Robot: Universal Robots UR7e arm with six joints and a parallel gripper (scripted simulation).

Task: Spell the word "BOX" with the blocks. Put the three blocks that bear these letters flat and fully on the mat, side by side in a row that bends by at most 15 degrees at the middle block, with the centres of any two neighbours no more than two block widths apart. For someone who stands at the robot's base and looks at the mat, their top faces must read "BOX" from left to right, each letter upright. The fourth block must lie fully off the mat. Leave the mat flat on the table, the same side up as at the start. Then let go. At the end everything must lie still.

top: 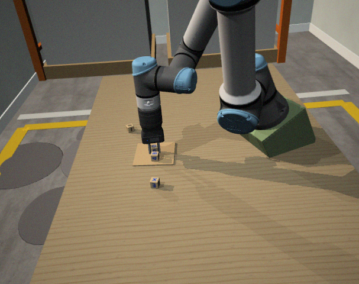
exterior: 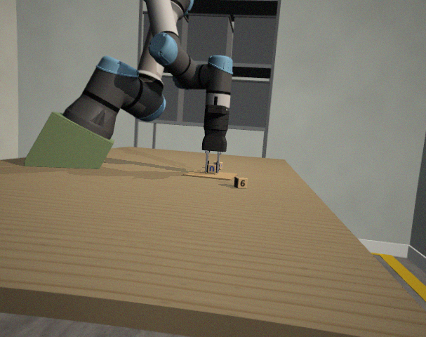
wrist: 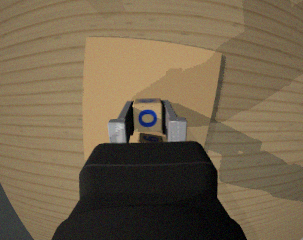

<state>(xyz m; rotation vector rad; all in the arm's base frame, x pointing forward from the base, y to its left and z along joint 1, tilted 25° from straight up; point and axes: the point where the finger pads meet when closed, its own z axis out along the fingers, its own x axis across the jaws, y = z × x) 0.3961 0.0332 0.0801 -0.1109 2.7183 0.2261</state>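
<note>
Now: hand 1 cm above the O block. The rest, counted from my hand: B block (4 cm to the left, 1 cm below); X block (18 cm to the left, 1 cm below, 1 cm behind); mat (2 cm below).
</note>
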